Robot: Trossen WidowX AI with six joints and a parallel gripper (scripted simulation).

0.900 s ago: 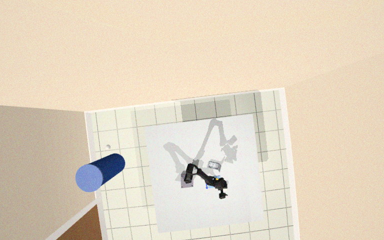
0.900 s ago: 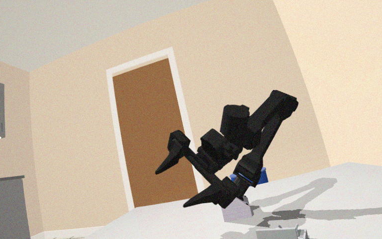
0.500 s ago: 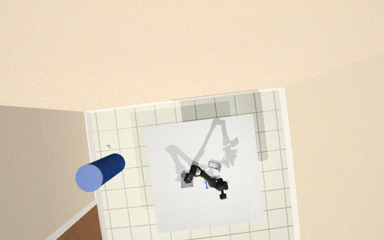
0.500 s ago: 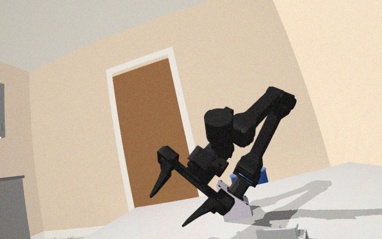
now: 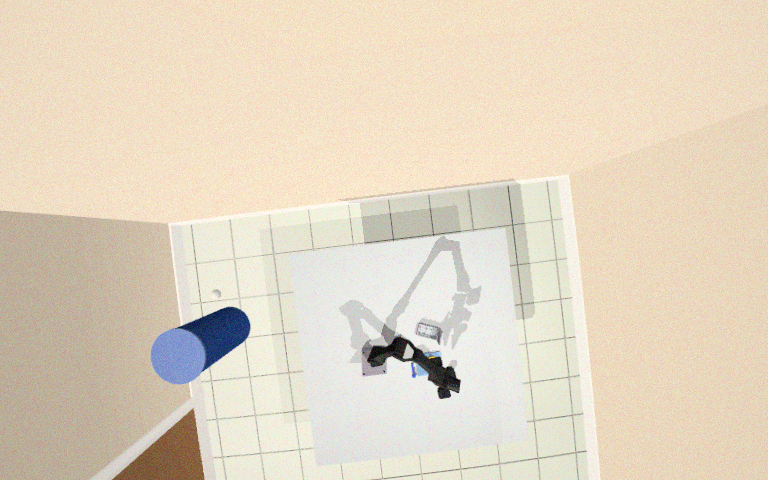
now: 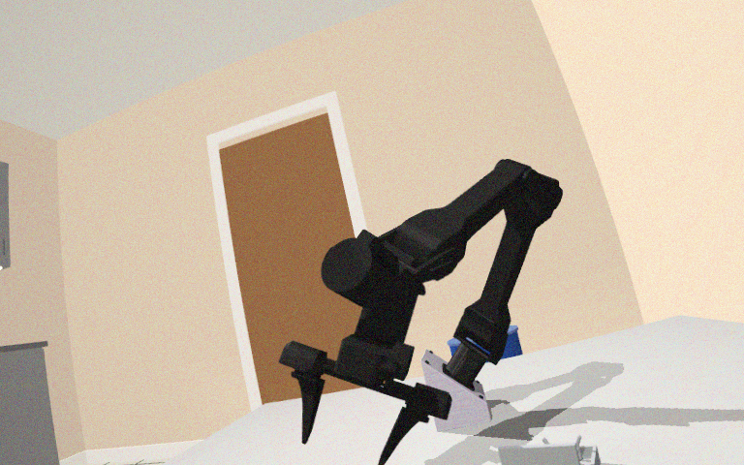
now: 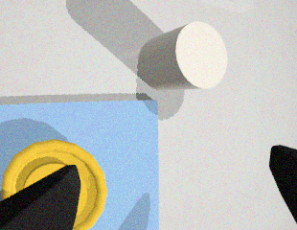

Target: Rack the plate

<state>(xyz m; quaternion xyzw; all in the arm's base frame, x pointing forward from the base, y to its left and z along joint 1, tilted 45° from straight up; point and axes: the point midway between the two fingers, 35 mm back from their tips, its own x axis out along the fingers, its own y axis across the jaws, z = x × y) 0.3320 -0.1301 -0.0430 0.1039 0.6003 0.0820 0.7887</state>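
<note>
Now: gripper tip 30 mm past the yellow plate, 40 mm to the right of it and 70 mm above it. From my gripper tip the other things lie so: dark blue spoon (150 mm behind, 10 mm to the right, 90 mm below); then light blue mat (50 mm behind, 20 mm to the left, 90 mm below); then white cup (50 mm ahead, 50 mm to the right, 70 mm below).
</note>
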